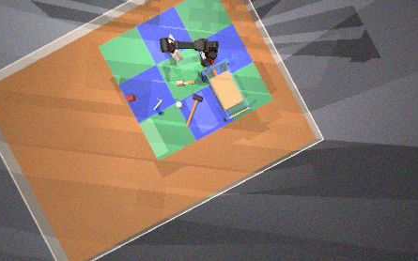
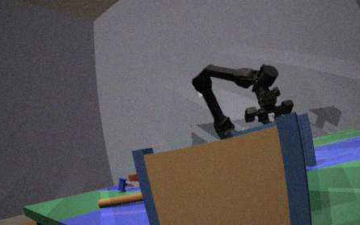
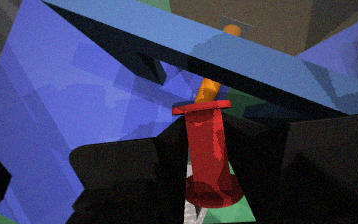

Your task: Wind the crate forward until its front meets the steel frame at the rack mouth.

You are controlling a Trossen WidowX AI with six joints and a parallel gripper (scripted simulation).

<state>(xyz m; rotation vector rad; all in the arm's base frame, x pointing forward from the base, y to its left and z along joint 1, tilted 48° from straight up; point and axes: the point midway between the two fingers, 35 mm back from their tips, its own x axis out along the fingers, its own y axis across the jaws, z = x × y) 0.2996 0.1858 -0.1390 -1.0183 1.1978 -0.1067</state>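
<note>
The winch lies 130 mm behind my gripper tip and 100 mm below it. From my gripper tip the other things lie so: blue-framed guard cubby 290 mm ahead, 20 mm to the right, 50 mm below; then red grip 20 mm behind, 10 mm to the right, 10 mm above; then blue piece 80 mm ahead, 670 mm to the right, 100 mm below.
</note>
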